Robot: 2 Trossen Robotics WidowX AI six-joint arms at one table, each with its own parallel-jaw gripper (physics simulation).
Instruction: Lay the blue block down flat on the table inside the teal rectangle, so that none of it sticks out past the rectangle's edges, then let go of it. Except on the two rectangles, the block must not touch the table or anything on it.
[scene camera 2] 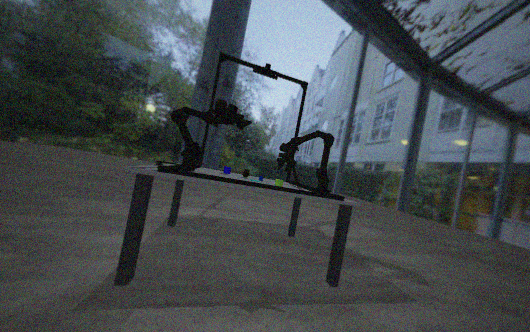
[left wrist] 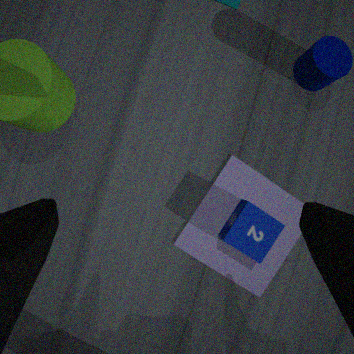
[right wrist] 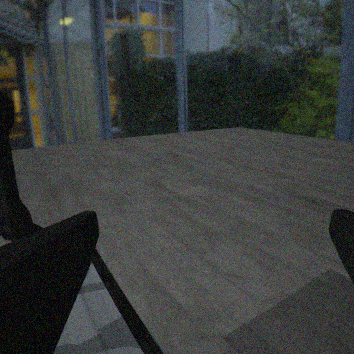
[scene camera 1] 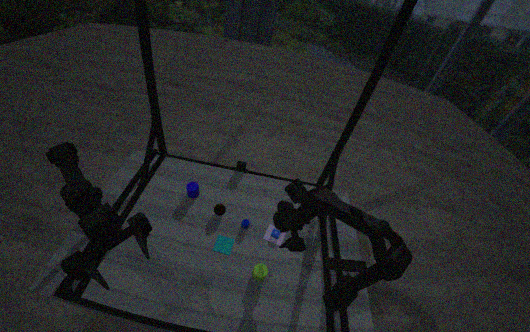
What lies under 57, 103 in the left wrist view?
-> A green cylinder.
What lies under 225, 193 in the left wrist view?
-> A pale lilac rectangle.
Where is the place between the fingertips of the left gripper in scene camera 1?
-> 277, 236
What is the left gripper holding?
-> Nothing.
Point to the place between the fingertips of the left gripper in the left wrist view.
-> At 181, 212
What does the right gripper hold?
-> Nothing.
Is the right gripper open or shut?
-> Open.
